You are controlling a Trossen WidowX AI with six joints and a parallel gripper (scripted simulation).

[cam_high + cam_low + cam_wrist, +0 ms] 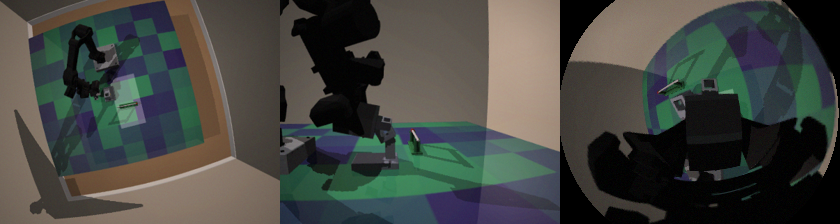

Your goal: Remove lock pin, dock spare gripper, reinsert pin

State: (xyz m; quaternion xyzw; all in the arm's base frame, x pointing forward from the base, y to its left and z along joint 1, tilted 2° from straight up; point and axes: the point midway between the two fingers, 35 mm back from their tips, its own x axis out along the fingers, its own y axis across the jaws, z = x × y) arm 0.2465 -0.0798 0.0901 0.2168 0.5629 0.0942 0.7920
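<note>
My gripper tip is now 13 cm short of the small green bracket, 20 cm to the right of it and 9 cm above it. The rest, counted from my gripper tip: spare gripper: 1 cm to the right, 1 cm above; then grey mount: 3 cm ahead, 7 cm to the left, 6 cm below.
</note>
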